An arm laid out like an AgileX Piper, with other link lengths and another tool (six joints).
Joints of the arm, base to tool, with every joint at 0 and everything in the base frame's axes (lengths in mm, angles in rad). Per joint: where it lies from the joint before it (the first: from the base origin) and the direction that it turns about. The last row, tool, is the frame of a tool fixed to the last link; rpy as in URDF.
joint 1: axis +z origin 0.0 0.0 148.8
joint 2: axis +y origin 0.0 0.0 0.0
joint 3: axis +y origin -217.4 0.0 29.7
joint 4: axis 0.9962 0 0.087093 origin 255.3 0.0 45.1
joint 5: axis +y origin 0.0 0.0 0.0
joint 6: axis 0.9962 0 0.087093 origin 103.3 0.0 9.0
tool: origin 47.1 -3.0 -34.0 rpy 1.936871 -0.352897 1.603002
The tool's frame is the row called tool.
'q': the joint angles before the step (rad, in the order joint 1, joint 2, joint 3, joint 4, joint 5, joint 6). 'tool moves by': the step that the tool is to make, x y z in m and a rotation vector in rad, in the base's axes. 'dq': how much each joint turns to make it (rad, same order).
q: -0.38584 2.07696 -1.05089 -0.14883 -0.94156 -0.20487
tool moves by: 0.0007 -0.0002 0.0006 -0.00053 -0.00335 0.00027
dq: 0.00004 0.00149 -0.00326 -0.00011 -0.00163 0.00065
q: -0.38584 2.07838 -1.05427 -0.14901 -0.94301 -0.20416
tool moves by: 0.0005 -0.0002 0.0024 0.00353 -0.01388 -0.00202
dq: 0.00003 -0.00188 -0.00050 0.00366 -0.00988 0.00519
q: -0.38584 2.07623 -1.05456 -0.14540 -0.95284 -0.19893
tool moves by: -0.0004 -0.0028 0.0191 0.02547 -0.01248 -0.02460
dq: -0.00011 -0.06177 0.00003 0.02550 0.05829 0.01869
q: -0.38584 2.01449 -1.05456 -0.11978 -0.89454 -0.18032
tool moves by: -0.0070 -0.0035 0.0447 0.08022 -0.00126 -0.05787
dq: 0.00017 -0.16253 -0.00009 0.06605 0.18968 0.04033
